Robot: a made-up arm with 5 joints.
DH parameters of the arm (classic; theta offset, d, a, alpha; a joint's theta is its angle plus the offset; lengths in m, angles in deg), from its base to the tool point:
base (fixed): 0 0 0.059 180
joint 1: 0 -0.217 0.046 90
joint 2: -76.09 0 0.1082 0
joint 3: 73.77 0 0.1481 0
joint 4: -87.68 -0.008 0 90
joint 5: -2.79 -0.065 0 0
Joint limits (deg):
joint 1: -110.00..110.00
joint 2: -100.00..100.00
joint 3: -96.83..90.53
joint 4: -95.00..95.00
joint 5: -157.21..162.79
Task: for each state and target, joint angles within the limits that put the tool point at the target. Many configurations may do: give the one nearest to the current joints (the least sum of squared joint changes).
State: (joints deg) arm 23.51 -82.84 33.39 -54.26 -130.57
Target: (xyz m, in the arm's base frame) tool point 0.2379 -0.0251 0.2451
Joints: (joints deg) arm 5.45 -47.95 78.42 -37.82 -130.57
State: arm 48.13 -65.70 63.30 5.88 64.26
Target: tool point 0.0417 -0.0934 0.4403
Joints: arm 95.66 -69.58 23.26 -5.53 64.26
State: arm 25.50 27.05 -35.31 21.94 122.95
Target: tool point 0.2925 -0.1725 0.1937
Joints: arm 34.88 27.69 -6.58 39.24 122.95
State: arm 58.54 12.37 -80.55 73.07 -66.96
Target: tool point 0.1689 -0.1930 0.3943
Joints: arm 58.28 9.67 -62.60 95.00 -66.96
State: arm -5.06 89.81 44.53 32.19 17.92
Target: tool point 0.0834 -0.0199 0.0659
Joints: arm 24.48 72.07 45.60 39.85 17.92
